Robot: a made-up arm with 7 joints.
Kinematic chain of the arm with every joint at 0, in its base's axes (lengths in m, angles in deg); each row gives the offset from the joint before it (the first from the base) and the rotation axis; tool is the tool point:
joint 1: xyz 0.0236 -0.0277 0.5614 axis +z
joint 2: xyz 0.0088 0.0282 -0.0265 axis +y
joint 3: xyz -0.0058 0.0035 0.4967 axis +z
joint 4: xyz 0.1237 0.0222 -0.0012 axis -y
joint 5: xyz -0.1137 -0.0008 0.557 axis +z
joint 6: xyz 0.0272 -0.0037 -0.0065 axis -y
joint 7: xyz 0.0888 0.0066 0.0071 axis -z
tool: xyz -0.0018 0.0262 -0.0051
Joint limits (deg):
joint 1: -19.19..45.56
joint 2: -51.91..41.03
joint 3: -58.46..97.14
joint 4: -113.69..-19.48
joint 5: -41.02..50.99
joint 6: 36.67..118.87
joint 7: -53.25..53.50
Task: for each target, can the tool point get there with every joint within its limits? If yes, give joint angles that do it. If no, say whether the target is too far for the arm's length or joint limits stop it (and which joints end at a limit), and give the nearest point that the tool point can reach.
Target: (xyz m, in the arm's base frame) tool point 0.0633 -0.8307 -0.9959
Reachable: no: too far | nearest point 0.5060 -0.5685 0.3347 | short by 1.427 m
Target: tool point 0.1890 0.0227 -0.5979
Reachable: no: joint limits stop it (at a limit: joint 2, joint 4, joint 6, joint 7) | nearest point 0.6792 0.1721 0.2728 | short by 1.010 m
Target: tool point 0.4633 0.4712 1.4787
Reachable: yes | joints 18.21 24.65 58.73 -27.55 16.09 91.08 -33.00
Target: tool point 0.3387 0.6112 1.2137
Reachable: yes | joints 12.81 -7.34 41.16 -88.36 -8.06 104.72 -31.87
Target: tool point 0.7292 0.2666 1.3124
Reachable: yes | joints -6.73 9.77 30.04 -59.86 -18.06 87.92 -31.15
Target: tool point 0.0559 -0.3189 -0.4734
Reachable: no: joint limits stop it (at a limit: joint 1, joint 2, joint 4, joint 6, joint 7) | nearest point 0.5653 -0.4485 0.3036 | short by 0.938 m
